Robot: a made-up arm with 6 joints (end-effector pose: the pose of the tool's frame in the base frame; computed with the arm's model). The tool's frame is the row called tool. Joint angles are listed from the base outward.
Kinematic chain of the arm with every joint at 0, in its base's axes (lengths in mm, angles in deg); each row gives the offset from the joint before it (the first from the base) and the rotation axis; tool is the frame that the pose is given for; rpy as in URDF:
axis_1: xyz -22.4 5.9 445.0 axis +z
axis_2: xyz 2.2 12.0 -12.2 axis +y
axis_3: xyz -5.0 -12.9 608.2 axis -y
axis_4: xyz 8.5 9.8 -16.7 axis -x
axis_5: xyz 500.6 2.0 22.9 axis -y
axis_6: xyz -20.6 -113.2 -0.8 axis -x
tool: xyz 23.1 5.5 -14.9 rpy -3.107 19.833 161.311
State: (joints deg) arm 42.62 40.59 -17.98 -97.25 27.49 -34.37
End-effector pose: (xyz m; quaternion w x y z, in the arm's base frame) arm 0.3885 0.3925 0.3971 0.5420 0.2637 -0.5355 0.5916
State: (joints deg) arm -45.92 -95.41 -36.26 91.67 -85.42 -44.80
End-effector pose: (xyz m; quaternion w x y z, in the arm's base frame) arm -0.2876 0.3250 0.8421 0.9504 -0.1879 0.1326 0.2095
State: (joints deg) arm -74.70 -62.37 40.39 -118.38 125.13 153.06
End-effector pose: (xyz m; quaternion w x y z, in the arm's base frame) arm -0.1106 0.5195 1.2272 0.9464 -0.1931 -0.2198 0.1367
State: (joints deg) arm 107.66 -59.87 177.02 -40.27 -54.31 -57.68
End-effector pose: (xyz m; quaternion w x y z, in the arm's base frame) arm 0.3102 -0.7880 0.3441 0.4410 0.4791 0.6038 0.4598
